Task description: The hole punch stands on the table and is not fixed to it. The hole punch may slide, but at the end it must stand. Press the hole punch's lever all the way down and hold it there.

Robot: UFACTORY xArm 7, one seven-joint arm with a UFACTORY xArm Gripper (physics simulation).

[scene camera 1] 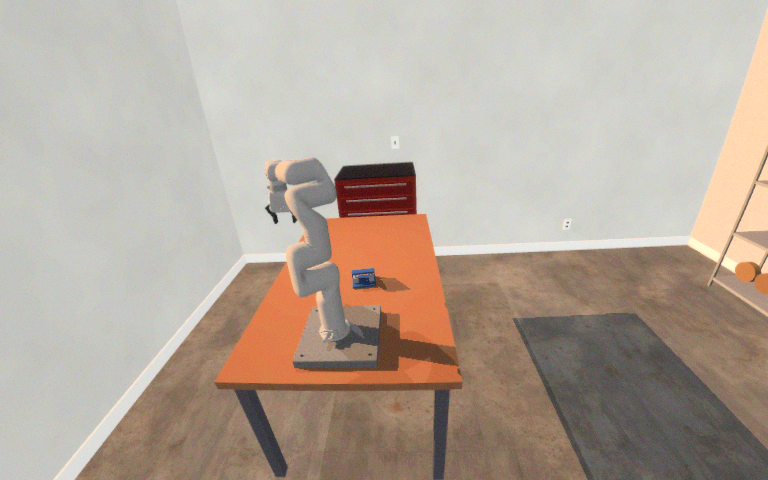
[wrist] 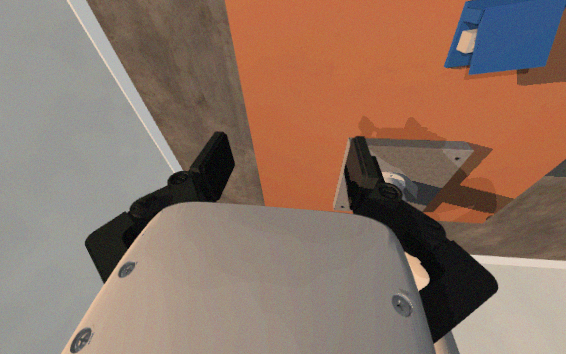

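Pixels of known places: gripper, between the fingertips: (scene camera 1: 285, 222) (wrist: 287, 150); arm's base, origin of its link: (scene camera 1: 335, 330).
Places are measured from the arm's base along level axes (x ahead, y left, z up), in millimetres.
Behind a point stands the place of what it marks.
Observation:
The blue hole punch (scene camera 1: 363, 278) @(z -24, x 419, y -30 mm) (wrist: 515, 40) @(z 34, x 402, y -36 mm) stands on the orange table (scene camera 1: 390, 243) @(z -36, x 847, y -119 mm) (wrist: 310, 90) @(z -36, x 256, y 277 mm), beyond the robot's base in the scene view. In the wrist view it is at the top right, with a broad blue top and a small pale part beside it. How far its lever is down cannot be told. My gripper (scene camera 1: 284, 220) @(z 327, x 350, y 303 mm) (wrist: 287, 150) @(z 327, x 350, y 303 mm) is open and empty. It hangs high up, near the table's left edge in the scene view, well to the left of the hole punch and apart from it.
The arm's grey base plate (scene camera 1: 339, 358) @(z -2, x -144, y -58 mm) (wrist: 425, 157) @(z 2, x 130, y -60 mm) lies on the near part of the table. A red drawer cabinet (scene camera 1: 376, 193) stands behind the table's far end. A dark mat (scene camera 1: 611, 373) lies on the floor to the right, and a shelf unit stands at the far right.

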